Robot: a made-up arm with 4 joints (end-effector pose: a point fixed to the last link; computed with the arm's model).
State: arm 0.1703 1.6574 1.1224 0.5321
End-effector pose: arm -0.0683 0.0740 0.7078 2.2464 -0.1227 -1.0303
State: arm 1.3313 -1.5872 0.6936 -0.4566
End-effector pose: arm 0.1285 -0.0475 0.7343 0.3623 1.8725 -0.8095
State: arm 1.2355 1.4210 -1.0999 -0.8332
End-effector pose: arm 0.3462 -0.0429 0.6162 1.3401 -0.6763 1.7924
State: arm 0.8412 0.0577 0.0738 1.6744
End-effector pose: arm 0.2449 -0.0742 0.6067 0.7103 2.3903 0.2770
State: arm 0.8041 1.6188 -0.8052 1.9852
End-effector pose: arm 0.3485 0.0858 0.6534 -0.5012 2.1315 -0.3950
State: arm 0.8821 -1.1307 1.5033 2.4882
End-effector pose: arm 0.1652 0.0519 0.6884 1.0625 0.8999 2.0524
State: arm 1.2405 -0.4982 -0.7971 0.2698
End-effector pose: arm 0.0726 -0.2072 0.5959 1.0984 2.7105 -0.9913
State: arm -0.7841 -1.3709 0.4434 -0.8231
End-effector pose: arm 0.1845 0.1011 0.5731 2.3568 -1.9739 -0.5389
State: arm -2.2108 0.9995 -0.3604 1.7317
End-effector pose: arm -0.0591 0.0837 0.6425 1.9135 -0.4825 -1.0720
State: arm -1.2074 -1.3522 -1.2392 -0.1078
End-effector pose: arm 0.1898 -0.2478 0.5015 0.9672 -1.3764 0.8391
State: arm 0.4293 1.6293 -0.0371 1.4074
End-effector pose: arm 0.1710 0.1892 0.5250 -2.0952 2.3316 0.0122
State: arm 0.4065 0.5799 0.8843 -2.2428
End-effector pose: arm 0.0119 0.0804 0.5919 -2.0610 -1.4002 -0.4764
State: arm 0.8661 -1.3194 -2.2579 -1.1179
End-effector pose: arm -0.2174 0.0583 0.5117 -0.4904 -1.4223 -0.6832
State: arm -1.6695 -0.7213 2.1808 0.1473
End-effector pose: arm 0.3499 0.0843 0.8097 0.5027 -0.1649 -2.9223
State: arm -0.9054 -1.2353 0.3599 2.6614
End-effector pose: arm 0.1132 -0.0458 0.5208 -1.9929 -1.8968 -0.3598
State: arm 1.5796 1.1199 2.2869 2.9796
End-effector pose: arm -0.0159 0.1540 0.6506 -0.5531 -1.7335 -1.0311
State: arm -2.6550 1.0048 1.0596 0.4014
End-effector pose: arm 0.2792 -0.0045 0.7608 0.2944 1.9421 -1.2994
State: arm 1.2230 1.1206 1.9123 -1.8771
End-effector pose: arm -0.0802 0.0946 0.7076 -1.8252 -1.1226 0.0586
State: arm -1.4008 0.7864 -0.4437 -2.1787
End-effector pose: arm 0.0521 0.0320 0.4949 -1.1046 -2.2297 -0.1971
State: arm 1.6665 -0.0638 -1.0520 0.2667
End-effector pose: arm 0.0174 -0.2036 0.6586 -1.4022 -2.3916 1.4175
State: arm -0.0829 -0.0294 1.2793 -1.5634
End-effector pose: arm -0.0040 0.0897 0.7519 -2.0092 -0.3773 0.2409
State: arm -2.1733 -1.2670 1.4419 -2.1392
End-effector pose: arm 0.1516 0.0666 0.7689 -1.4580 -0.4622 1.2286
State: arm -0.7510 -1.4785 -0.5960 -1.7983
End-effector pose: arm 0.0347 -0.0967 0.5031 2.0616 -0.6857 -0.2713
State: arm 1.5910 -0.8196 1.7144 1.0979
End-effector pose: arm 0.0993 0.1123 0.7943 -0.2453 1.1407 0.5399
